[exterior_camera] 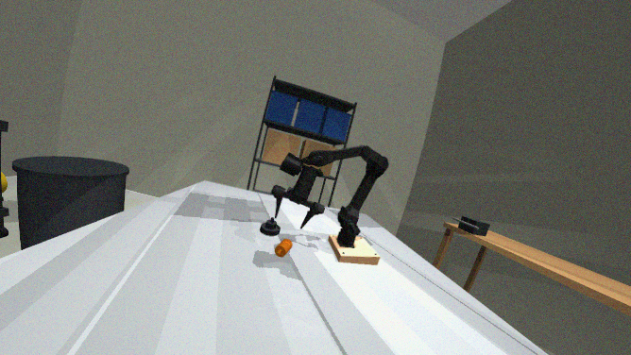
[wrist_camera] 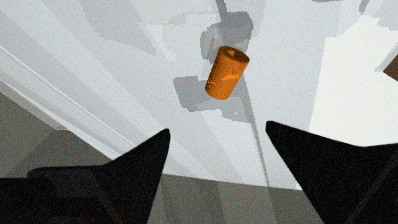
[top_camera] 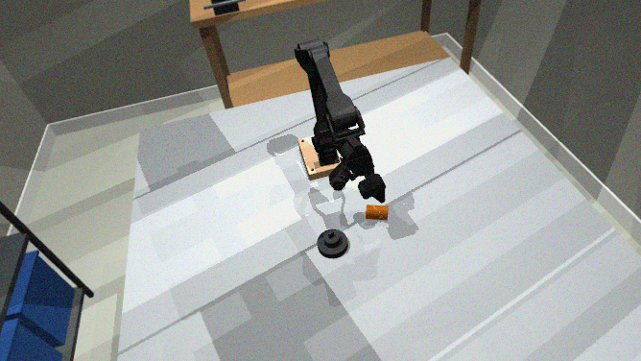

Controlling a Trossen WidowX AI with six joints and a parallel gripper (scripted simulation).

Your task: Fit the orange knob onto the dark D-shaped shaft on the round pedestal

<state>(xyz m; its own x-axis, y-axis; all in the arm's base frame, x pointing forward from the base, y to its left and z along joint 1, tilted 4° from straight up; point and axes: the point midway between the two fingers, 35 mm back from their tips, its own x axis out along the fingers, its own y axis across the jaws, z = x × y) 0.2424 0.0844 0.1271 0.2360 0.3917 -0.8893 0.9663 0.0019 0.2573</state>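
Right now the orange knob is 9 cm below my gripper tip. From my gripper tip the other things lie so: dark round pedestal: 6 cm ahead, 15 cm to the right, 8 cm below.
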